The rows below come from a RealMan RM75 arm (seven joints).
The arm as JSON. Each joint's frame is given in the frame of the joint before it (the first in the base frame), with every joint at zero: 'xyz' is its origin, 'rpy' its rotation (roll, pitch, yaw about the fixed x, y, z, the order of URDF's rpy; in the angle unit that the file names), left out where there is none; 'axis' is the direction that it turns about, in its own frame. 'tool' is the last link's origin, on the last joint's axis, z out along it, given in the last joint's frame.
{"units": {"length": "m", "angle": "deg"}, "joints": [
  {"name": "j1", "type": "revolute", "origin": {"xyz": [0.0, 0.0, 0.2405]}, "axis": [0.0, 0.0, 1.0]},
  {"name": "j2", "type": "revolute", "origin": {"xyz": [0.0, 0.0, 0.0]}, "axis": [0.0, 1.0, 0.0]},
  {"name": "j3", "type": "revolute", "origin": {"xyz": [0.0, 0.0, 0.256]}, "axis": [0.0, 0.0, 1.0]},
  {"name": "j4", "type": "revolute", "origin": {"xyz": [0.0, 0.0, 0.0]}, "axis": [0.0, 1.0, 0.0]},
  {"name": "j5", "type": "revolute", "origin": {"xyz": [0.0, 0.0, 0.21]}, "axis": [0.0, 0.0, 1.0]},
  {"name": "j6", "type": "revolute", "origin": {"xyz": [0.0, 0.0, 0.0]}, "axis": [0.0, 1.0, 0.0]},
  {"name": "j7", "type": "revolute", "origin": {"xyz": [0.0, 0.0, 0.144]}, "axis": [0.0, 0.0, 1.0]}
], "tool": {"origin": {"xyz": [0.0, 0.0, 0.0]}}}
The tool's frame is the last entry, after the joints.
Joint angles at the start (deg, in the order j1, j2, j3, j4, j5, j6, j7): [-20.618 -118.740 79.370 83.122 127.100 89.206 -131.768]
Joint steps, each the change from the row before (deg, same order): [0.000 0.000 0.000 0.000 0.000 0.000 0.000]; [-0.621 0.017 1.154 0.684 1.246 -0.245 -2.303]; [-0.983 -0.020 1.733 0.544 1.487 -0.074 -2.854]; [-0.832 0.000 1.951 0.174 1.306 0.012 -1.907]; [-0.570 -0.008 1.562 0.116 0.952 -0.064 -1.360]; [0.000 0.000 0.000 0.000 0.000 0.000 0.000]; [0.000 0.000 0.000 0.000 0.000 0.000 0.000]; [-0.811 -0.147 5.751 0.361 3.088 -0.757 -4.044]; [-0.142 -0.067 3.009 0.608 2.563 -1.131 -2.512]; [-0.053 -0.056 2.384 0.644 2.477 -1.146 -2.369]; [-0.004 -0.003 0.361 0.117 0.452 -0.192 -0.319]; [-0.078 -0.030 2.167 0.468 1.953 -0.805 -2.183]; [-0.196 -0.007 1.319 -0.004 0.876 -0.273 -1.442]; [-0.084 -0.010 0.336 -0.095 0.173 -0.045 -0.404]
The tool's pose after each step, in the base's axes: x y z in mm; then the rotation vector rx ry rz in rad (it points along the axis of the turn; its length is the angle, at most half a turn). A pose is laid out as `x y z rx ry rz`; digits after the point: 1 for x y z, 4 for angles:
-190.8 304.5 -2.9 -2.8607 -0.8382 0.0924
-186.8 306.0 -4.8 -2.8482 -0.8483 0.1233
-181.1 307.0 -8.9 -2.8412 -0.8595 0.1665
-177.0 306.5 -14.4 -2.8450 -0.8564 0.2150
-174.2 305.7 -18.7 -2.8475 -0.8514 0.2513
-174.2 305.7 -18.7 -2.8475 -0.8514 0.2513
-174.2 305.7 -18.7 -2.8475 -0.8514 0.2513
-169.3 299.2 -35.0 -2.8498 -0.8342 0.3691
-168.2 297.5 -41.7 -2.8233 -0.8177 0.4272
-167.5 297.1 -46.3 -2.7900 -0.8038 0.4685
-167.5 297.2 -46.8 -2.7841 -0.7995 0.4752
-166.6 296.0 -51.2 -2.7589 -0.7899 0.5086
-166.1 294.7 -54.4 -2.7482 -0.7914 0.5302
-166.1 294.2 -55.4 -2.7461 -0.7942 0.5363

